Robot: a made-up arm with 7 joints.
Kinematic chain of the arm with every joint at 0, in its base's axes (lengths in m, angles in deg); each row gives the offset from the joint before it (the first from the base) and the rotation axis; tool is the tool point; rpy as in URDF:
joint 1: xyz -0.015 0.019 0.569 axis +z
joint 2: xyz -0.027 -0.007 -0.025 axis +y
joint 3: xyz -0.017 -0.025 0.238 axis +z
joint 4: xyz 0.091 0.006 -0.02 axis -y
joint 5: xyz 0.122 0 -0.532 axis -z
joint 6: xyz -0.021 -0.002 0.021 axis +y
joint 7: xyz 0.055 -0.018 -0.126 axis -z
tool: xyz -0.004 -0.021 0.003 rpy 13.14 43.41 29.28
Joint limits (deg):
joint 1: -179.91..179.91
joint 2: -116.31..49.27
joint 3: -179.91..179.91
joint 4: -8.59..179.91
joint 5: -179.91..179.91
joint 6: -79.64..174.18
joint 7: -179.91..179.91
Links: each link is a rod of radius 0.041 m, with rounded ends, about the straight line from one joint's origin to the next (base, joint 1, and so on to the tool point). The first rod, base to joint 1, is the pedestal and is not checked.
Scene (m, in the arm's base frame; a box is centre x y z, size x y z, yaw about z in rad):
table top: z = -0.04
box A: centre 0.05 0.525 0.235 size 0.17 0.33 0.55 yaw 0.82
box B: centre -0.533 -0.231 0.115 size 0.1 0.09 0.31 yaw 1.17
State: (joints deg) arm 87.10 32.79 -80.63 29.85 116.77 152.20 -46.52
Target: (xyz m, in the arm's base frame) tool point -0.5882 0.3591 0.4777
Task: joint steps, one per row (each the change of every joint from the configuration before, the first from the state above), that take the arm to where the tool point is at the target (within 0.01 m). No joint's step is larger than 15 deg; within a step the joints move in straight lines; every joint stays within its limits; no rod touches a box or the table.
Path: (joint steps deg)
1: 3.83 -0.06 3.83 13.91 2.33 3.14 3.15
2: 3.82 -0.05 3.83 13.91 2.32 3.14 3.14
3: 3.83 -0.06 3.83 13.91 2.33 3.14 3.15
4: 3.82 -0.06 3.83 13.91 2.33 3.14 3.15
5: 3.83 -0.05 3.83 13.91 2.33 3.14 3.14
6: 3.83 -0.06 3.83 13.91 2.32 3.14 3.15
7: 3.82 -0.06 3.83 13.91 2.33 3.14 3.14
8: 11.31 -0.17 8.16 -12.44 -0.77 -12.41 -6.71
9: 11.30 -0.16 8.16 -12.44 -0.78 -12.42 -6.72
10: 11.31 -0.17 8.17 -12.43 -0.77 -12.41 -6.71
11: 11.30 -0.17 8.16 -12.44 -0.77 -12.41 -6.72

